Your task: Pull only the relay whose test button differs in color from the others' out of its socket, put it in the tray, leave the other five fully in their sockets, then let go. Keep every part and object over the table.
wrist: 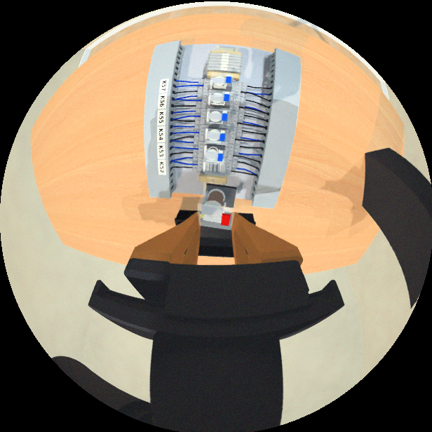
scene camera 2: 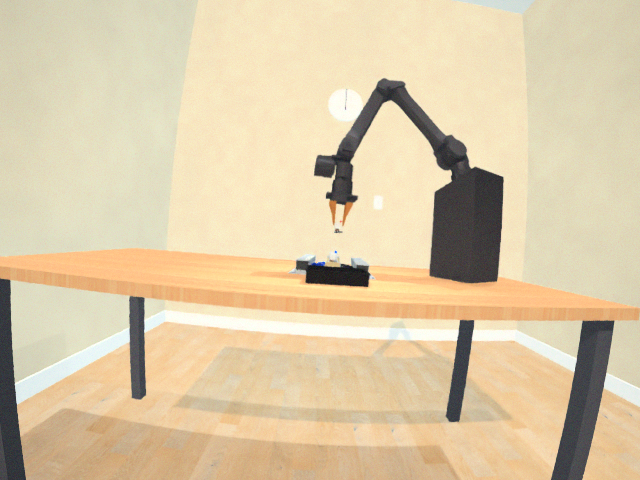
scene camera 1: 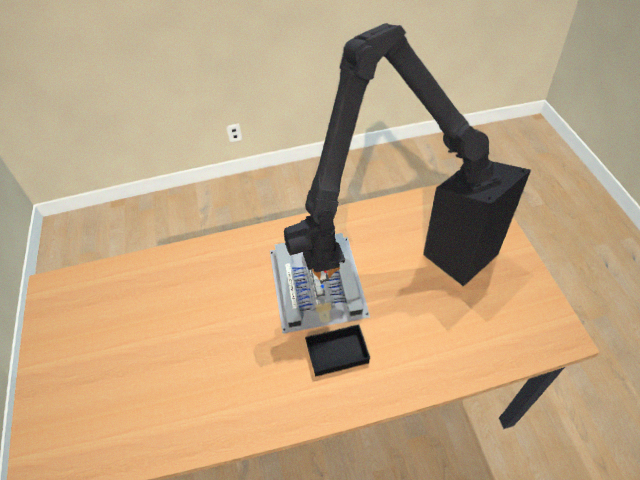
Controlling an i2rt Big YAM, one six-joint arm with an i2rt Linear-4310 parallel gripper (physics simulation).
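Frame: origin at the arm's base, x ahead, y left, z up, level; centimetres.
Seen in the pictures: gripper, fingertip midpoint: (scene camera 2: 338, 225) (scene camera 1: 323, 277); arm's base at its link origin: (scene camera 2: 465, 184) (scene camera 1: 478, 180).
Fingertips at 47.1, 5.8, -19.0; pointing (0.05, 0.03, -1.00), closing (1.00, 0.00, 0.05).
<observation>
Pixels of each thing's top centre, then the offset from my fingertips to it, as dx, dy, dz. "spot": a spot on its surface instead.
- relay with the red test button, top centre: (scene camera 1: 323, 271) (scene camera 2: 338, 221) -0.2, -1.0, +1.5
- black tray at a spot on its surface: (scene camera 2: 337, 275) (scene camera 1: 342, 366) spot: +1.2, +21.7, -13.5
My gripper (scene camera 1: 324, 275) (scene camera 2: 338, 224) (wrist: 215, 217) is shut on the relay with the red test button (scene camera 2: 338, 227) (wrist: 214, 211). The relay hangs roughly upright, well above the panel and apart from the sockets. In the wrist view, five relays with blue buttons, such as the one by K55 (wrist: 216, 117) and the one by K53 (wrist: 213, 154), stand in a row in their sockets. The socket at the K52 end (wrist: 214, 166) holds no relay. The black tray (scene camera 1: 341, 367) (scene camera 2: 337, 275) is on the table in front of the panel and is partly hidden behind the gripper in the wrist view.
Grey wire ducts (scene camera 1: 352, 281) (wrist: 282, 125) stand along both sides of the panel, with blue and black wires running to the sockets. A beige end clamp (scene camera 1: 323, 311) (wrist: 213, 178) sits at the tray end of the row. The arm's black base block (scene camera 1: 470, 227) (scene camera 2: 466, 232) stands at the right.
</observation>
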